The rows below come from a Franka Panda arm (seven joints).
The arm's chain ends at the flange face. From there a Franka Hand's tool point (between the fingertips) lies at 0.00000 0.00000 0.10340 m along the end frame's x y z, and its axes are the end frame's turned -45 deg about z.
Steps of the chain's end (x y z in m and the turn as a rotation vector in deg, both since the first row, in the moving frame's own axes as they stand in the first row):
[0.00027 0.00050 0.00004 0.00 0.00 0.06]
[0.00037 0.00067 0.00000 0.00 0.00 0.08]
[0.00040 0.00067 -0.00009 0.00 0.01 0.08]
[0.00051 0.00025 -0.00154 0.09 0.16 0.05]
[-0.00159 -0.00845 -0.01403 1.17 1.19 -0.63]
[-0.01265 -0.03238 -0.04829 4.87 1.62 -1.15]
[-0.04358 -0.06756 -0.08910 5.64 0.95 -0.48]
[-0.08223 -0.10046 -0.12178 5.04 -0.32 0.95]
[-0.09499 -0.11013 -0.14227 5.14 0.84 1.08]
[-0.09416 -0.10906 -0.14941 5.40 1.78 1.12]
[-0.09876 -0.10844 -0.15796 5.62 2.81 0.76]
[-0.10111 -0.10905 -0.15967 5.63 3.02 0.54]
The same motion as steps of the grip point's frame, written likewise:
[-0.00016 0.00054 0.00004 0.00 0.00 0.06]
[-0.00021 0.00074 0.00000 0.00 0.00 0.08]
[-0.00018 0.00077 -0.00009 -0.01 0.01 0.08]
[0.00050 0.00063 -0.00154 -0.05 0.18 0.05]
[0.00786 -0.00709 -0.01407 -0.01 1.67 -0.63]
[0.02218 -0.03607 -0.04870 2.30 4.59 -1.15]
[0.02533 -0.08460 -0.08961 3.32 4.66 -0.48]
[0.01896 -0.13596 -0.12218 3.79 3.34 0.95]
[0.01838 -0.15045 -0.14270 3.04 4.23 1.08]
[0.01973 -0.14822 -0.14992 2.56 5.08 1.12]
[0.01760 -0.15002 -0.15858 1.99 5.96 0.76]
[0.01665 -0.15188 -0.16031 1.85 6.12 0.54]

